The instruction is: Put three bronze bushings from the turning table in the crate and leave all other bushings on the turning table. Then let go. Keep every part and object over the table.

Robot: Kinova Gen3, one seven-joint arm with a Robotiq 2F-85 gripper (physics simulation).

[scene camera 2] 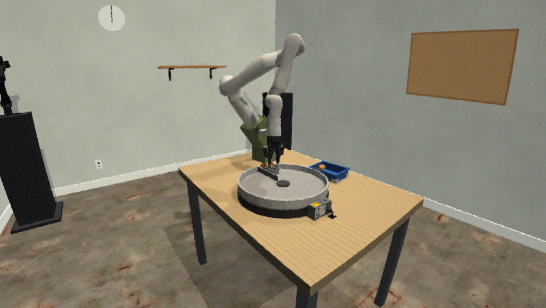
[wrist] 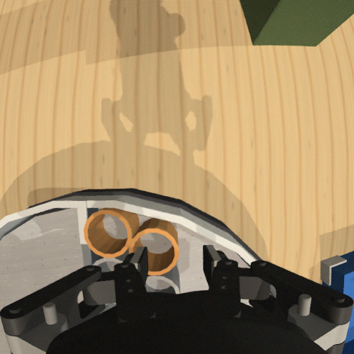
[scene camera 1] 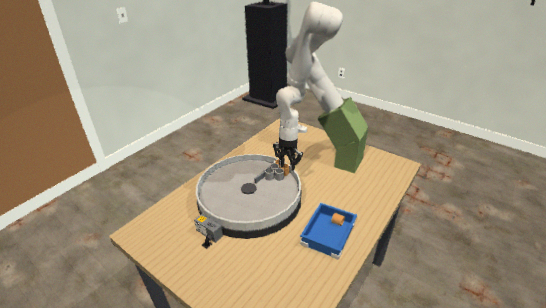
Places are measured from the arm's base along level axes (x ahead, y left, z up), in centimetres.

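Pixels of known places: gripper, between the fingertips: (scene camera 2: 274, 164) (scene camera 1: 286, 168); arm's base, origin of its link: (scene camera 2: 252, 121) (scene camera 1: 334, 107).
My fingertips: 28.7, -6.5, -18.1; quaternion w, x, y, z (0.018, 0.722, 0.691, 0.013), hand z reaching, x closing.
Note:
Ahead of a thing's pixels: the offset from my fingertips to its middle, as dx, dy, dz. "pt": to the spot under its first point. Level surfaces: height alone.
The turning table {+16.1, -8.1, -3.7} (scene camera 1: 225, 185) (scene camera 2: 305, 182) (wrist: 40, 250) bears two upright bronze bushings near its rim: a left one (wrist: 106, 234) and a right one {-0.6, -1.6, -1.7} (scene camera 1: 286, 170) (wrist: 172, 250). Grey bushings {+5.4, -5.4, -1.7} (scene camera 1: 269, 174) stand beside them, partly hidden by the gripper in the wrist view. The blue crate {+15.5, +28.1, -6.4} (scene camera 1: 320, 247) (scene camera 2: 345, 175) (wrist: 348, 285) holds one bronze bushing {+9.0, +28.6, -6.5} (scene camera 1: 338, 219) (scene camera 2: 321, 167) lying on its side. My gripper (scene camera 1: 286, 164) (scene camera 2: 272, 163) (wrist: 175, 257) is half open and empty, low over the bushings. In the wrist view its left finger overlaps the right bronze bushing; the right finger is apart from it.
A dark divider bar {pt +9.5, -7.5, -2.2} (scene camera 1: 259, 178) (scene camera 2: 267, 173) lies on the turning table beside the bushings. A grey box {pt +41.1, -6.5, -3.2} (scene camera 1: 209, 228) (scene camera 2: 319, 208) is at its outer edge. My green base mount (scene camera 1: 350, 135) (wrist: 295, 22) stands on the wooden table {dz -8.9} (scene camera 1: 240, 270) (scene camera 2: 280, 242) behind the turning table.

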